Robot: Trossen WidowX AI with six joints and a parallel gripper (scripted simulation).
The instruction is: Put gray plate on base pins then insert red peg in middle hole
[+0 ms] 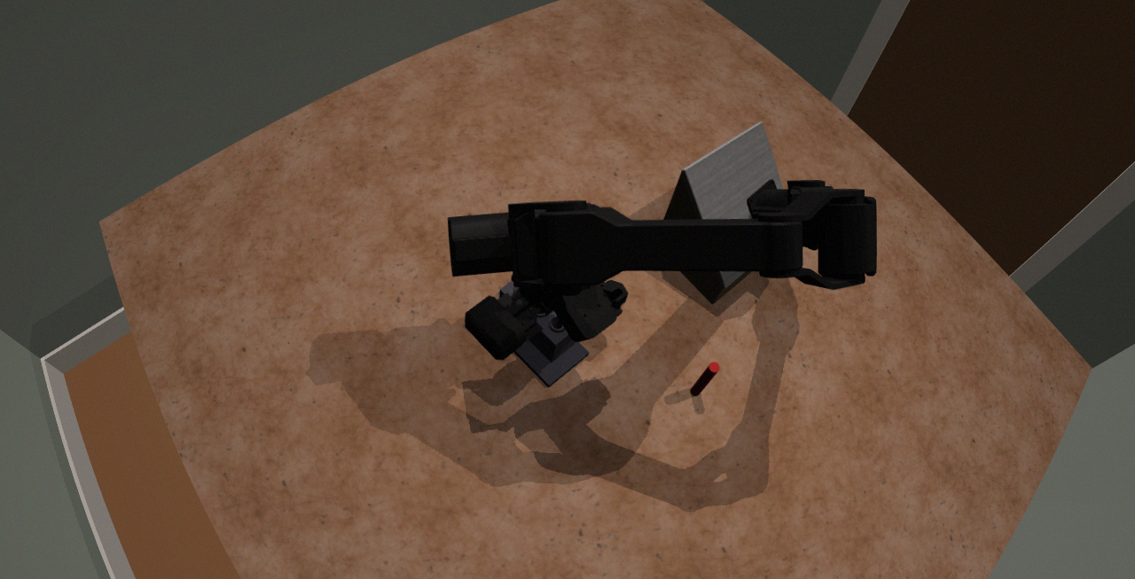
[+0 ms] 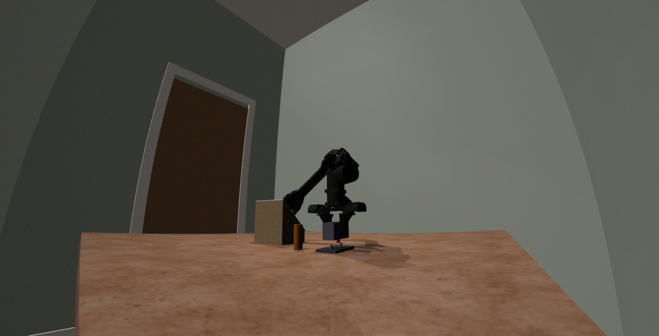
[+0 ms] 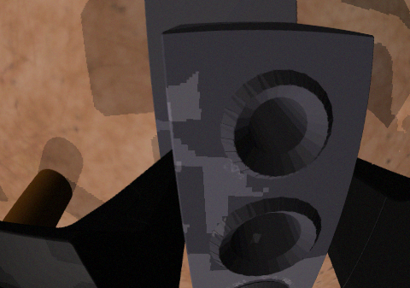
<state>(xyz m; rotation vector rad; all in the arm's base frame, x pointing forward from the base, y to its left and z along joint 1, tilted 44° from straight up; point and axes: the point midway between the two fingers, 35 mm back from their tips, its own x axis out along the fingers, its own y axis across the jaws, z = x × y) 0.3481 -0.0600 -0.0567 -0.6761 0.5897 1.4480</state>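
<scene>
Now: gripper tip 40 mm above the dark base. Round my gripper tip: orange cylinder: 110 mm behind, 50 mm to the right; then red peg: 110 mm behind, 190 mm to the left; then gray plate: 30 mm above.
</scene>
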